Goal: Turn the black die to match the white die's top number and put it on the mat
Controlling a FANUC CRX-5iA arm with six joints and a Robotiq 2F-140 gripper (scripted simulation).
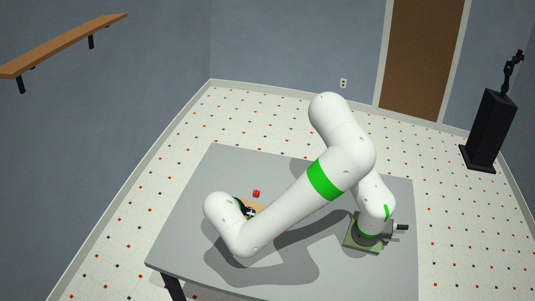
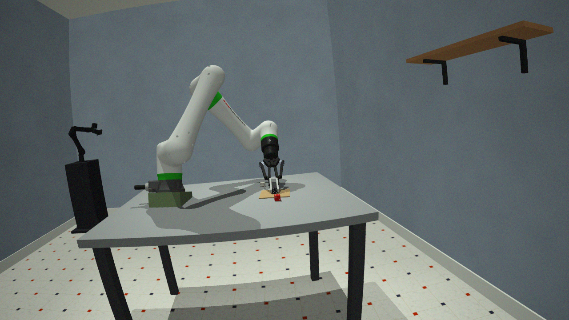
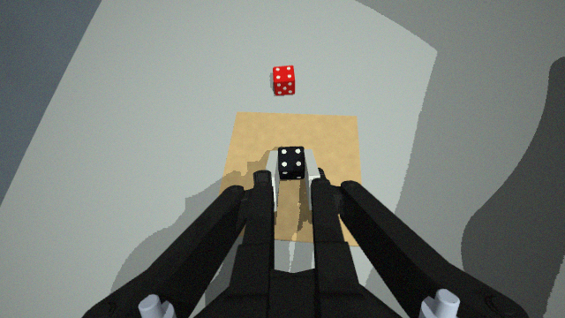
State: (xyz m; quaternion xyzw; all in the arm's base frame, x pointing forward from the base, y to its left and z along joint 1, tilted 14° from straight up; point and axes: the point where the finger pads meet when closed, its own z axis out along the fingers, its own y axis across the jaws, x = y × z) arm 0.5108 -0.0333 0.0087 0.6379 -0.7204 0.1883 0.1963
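The tan mat is 2 cm to the right of my hand and 4 cm below it. Round my hand: black die 2 cm to the right, 2 cm below; then white die 4 cm behind, 15 cm to the left, 3 cm below; then red die 1 cm behind, 14 cm to the right, 3 cm below.
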